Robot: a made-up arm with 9 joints. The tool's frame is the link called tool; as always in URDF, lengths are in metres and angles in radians. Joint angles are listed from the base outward. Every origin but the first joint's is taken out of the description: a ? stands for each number. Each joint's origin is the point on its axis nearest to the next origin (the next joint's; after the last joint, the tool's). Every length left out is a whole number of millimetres.
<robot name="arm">
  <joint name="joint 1" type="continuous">
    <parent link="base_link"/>
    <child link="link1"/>
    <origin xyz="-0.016 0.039 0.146" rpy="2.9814 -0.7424 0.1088"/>
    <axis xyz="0 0 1"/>
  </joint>
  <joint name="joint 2" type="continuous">
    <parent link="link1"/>
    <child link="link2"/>
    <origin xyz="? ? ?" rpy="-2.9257 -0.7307 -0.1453"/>
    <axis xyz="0 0 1"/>
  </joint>
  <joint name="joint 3" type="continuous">
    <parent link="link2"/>
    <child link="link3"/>
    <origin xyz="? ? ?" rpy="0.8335 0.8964 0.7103"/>
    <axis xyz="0 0 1"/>
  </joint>
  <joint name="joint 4" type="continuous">
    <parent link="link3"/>
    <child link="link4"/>
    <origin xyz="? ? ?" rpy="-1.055 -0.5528 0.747"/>
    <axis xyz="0 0 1"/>
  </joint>
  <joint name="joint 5" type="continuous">
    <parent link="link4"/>
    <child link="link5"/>
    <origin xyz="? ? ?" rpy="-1.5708 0 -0.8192"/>
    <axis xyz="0 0 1"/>
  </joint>
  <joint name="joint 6" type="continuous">
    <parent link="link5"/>
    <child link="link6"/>
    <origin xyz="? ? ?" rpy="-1.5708 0 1.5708"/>
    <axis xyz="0 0 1"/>
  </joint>
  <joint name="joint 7" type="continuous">
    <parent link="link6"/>
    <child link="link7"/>
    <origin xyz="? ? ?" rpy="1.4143 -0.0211 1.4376"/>
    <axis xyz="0 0 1"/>
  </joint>
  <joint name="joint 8" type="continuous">
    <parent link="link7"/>
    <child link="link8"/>
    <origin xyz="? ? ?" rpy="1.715 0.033 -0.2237"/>
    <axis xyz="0 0 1"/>
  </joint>
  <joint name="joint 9" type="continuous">
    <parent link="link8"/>
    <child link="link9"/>
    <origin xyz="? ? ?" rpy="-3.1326 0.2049 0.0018"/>
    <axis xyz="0 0 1"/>
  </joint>
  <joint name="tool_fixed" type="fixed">
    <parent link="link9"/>
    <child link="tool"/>
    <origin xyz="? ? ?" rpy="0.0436 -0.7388 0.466"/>
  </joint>
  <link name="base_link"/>
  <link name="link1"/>
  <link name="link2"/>
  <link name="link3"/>
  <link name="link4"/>
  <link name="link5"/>
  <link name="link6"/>
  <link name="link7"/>
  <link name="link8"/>
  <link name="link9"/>
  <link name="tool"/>
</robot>
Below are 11 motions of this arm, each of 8 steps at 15 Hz.
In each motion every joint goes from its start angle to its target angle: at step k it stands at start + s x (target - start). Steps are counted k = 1, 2, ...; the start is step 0. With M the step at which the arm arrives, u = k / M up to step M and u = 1 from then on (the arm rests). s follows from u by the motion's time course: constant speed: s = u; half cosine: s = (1 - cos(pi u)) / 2; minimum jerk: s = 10 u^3 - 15 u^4 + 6 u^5.
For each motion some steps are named. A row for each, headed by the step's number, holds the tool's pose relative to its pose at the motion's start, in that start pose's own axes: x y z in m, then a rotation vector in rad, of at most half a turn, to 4 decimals.
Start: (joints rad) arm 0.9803 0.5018 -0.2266 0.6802 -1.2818 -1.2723 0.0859 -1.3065 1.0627
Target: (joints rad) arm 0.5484 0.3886 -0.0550 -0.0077 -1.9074 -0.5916 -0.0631 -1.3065 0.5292
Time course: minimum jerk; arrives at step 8
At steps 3, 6, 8:
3: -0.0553 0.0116 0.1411 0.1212 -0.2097 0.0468
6: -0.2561 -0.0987 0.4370 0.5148 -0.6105 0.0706
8: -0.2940 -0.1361 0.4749 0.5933 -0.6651 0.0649

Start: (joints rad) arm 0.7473 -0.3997 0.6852 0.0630 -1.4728 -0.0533 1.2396 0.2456 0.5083
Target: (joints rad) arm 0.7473 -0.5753 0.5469 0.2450 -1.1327 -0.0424 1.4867 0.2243 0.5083
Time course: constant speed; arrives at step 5
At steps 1, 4, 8:
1: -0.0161 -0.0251 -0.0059 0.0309 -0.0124 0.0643
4: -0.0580 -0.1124 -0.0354 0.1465 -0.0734 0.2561
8: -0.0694 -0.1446 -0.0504 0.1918 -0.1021 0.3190

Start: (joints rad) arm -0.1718 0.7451 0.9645 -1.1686 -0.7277 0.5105 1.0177 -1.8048 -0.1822
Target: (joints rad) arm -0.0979 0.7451 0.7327 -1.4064 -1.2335 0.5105 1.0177 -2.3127 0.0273
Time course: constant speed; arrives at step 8
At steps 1, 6, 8:
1: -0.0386 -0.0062 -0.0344 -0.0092 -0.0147 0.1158
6: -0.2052 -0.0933 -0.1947 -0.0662 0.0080 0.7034
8: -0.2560 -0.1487 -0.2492 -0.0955 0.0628 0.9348

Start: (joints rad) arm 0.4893 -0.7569 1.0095 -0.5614 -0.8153 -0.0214 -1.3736 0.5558 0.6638
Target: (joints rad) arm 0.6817 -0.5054 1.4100 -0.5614 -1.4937 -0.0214 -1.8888 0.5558 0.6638
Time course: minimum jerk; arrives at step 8
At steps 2, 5, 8:
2: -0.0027 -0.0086 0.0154 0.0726 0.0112 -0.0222
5: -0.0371 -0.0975 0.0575 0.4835 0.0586 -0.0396
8: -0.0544 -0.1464 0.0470 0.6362 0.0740 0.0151

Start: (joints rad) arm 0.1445 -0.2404 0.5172 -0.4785 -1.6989 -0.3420 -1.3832 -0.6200 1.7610
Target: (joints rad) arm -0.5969 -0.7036 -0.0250 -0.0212 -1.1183 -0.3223 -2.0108 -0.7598 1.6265
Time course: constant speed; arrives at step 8
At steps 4, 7, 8:
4: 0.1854 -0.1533 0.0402 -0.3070 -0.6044 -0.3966
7: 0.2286 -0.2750 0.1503 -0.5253 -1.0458 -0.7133
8: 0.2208 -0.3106 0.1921 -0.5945 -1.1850 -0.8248

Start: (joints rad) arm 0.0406 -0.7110 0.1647 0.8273 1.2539 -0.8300 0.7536 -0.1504 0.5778
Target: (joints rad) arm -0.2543 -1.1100 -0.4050 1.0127 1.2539 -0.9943 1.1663 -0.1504 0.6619
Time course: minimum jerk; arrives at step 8
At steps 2, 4, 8:
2: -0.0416 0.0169 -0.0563 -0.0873 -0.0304 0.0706
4: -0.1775 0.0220 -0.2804 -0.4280 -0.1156 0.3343
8: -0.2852 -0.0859 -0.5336 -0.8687 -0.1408 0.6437

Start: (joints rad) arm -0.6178 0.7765 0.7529 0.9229 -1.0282 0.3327 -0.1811 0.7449 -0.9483
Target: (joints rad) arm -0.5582 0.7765 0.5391 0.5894 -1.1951 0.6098 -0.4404 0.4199 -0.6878
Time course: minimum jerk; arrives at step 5
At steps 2, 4, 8:
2: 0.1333 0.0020 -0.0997 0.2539 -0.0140 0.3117
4: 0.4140 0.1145 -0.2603 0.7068 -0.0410 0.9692
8: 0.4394 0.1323 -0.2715 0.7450 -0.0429 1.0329

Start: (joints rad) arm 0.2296 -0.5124 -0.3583 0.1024 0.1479 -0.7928 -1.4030 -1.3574 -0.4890
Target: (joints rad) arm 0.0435 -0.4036 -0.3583 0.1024 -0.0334 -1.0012 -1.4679 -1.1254 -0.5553
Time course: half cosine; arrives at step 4
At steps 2, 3, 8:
2: -0.0020 0.0608 0.0600 -0.0176 0.0440 -0.2780
3: 0.0093 0.1022 0.1028 -0.0448 0.0882 -0.4802
8: 0.0171 0.1186 0.1204 -0.0596 0.1095 -0.5649

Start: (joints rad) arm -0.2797 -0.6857 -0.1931 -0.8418 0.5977 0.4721 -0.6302 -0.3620 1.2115
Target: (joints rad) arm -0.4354 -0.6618 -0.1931 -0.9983 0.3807 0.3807 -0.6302 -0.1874 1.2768
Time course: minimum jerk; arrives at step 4
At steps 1, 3, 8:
1: -0.0031 0.0003 -0.0065 -0.0176 -0.0221 0.0168
3: -0.0159 -0.0046 -0.0567 -0.1399 -0.2090 0.1314
8: -0.0161 -0.0060 -0.0631 -0.1541 -0.2355 0.1446

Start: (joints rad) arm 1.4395 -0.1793 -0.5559 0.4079 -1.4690 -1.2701 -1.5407 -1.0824 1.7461
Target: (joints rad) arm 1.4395 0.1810 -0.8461 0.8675 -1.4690 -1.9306 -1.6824 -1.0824 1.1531
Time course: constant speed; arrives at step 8
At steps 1, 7, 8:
1: -0.0199 0.0082 -0.0427 -0.2005 -0.0164 0.0239
7: -0.1302 -0.0474 -0.2677 -1.3048 -0.2669 0.2574
8: -0.1466 -0.0703 -0.2961 -1.4640 -0.3298 0.3204

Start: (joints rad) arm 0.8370 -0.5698 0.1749 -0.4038 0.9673 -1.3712 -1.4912 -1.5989 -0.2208
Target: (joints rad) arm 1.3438 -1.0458 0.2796 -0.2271 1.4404 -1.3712 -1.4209 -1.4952 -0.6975
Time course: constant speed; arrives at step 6
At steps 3, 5, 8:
3: -0.0491 -0.1767 -0.3347 -0.3459 -0.3615 0.1089
5: 0.0203 -0.3080 -0.5547 -0.5518 -0.6585 0.1203
8: 0.0848 -0.3725 -0.6550 -0.6416 -0.8212 0.1081

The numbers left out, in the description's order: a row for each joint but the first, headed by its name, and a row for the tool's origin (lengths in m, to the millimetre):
joint 2: -0.009 0.099 0
joint 3: 0.173 0.069 0
joint 4: -0.041 -0.038 0
joint 5: 0.424 -0.101 0
joint 6: -0.067 -0.012 0
joint 7: 0.133 -0.059 0
joint 8: -0.305 -0.041 0
joint 9: -0.111 0.015 0
tool: -0.001 -0.01 0

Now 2 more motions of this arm.
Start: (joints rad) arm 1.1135 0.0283 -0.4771 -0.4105 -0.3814 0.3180 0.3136 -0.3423 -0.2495
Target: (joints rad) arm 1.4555 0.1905 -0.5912 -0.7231 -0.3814 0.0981 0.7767 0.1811 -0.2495
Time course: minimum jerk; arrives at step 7
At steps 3, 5, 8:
3: -0.0786 -0.0590 -0.1322 -0.3040 -0.2357 0.0591
5: -0.1260 -0.1963 -0.3221 -0.6342 -0.6183 0.1047
8: -0.1241 -0.2477 -0.3773 -0.7125 -0.7459 0.1112

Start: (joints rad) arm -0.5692 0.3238 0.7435 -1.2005 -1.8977 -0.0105 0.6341 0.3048 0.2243
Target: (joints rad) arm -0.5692 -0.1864 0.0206 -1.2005 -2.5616 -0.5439 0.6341 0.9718 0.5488
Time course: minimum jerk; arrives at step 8
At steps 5, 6, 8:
5: 0.0290 -0.0824 -0.1919 0.2530 0.4451 -0.9817
6: 0.0622 -0.1429 -0.2546 0.3389 0.6846 -1.1219
8: 0.0810 -0.1828 -0.3024 0.3920 0.8488 -1.1792

